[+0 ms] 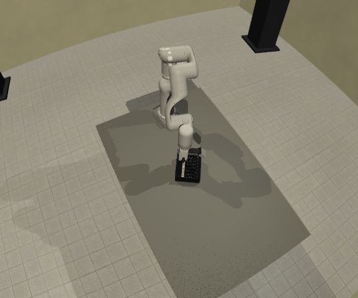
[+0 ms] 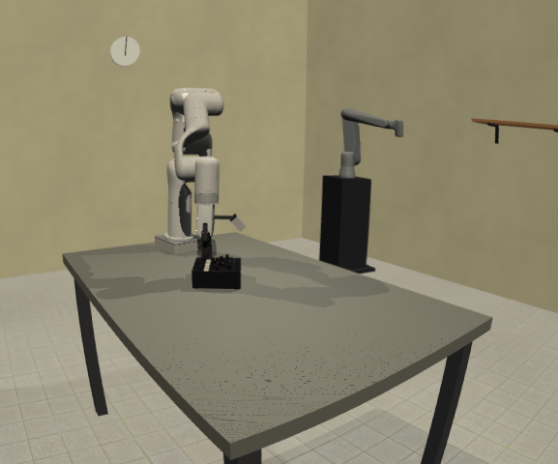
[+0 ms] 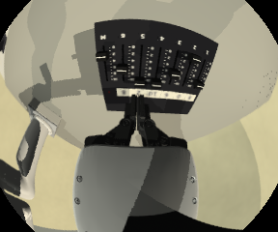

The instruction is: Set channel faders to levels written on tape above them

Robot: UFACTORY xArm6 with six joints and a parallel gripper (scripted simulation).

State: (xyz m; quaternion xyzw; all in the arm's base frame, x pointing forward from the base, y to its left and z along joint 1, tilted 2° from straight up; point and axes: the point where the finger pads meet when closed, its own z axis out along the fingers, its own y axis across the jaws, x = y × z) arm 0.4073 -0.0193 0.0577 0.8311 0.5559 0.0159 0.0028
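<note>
My gripper is now 80 mm to the right of the master fader cap, 30 mm above it and 20 mm past it.
</note>
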